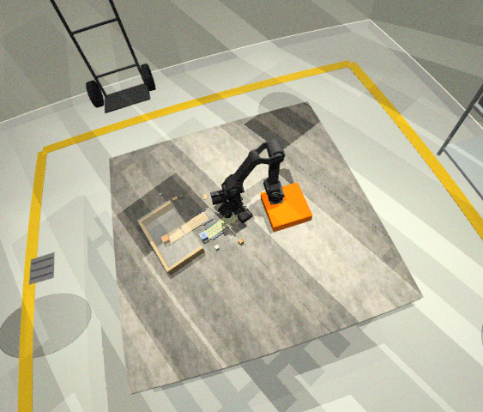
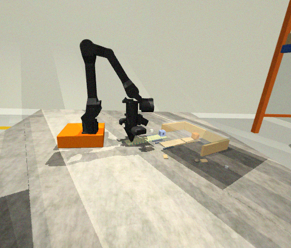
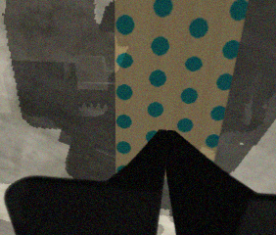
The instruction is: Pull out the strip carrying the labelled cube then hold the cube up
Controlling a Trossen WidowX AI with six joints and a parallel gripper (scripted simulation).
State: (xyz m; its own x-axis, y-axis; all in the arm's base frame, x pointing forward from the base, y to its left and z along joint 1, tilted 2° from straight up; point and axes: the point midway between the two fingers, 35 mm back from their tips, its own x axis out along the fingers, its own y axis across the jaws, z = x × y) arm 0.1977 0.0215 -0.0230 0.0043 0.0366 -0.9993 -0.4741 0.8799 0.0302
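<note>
My gripper tip is now 160 mm to the right of the white block and 120 mm short of it. Also, from my gripper tip: brown cube: 150 mm to the left.
</note>
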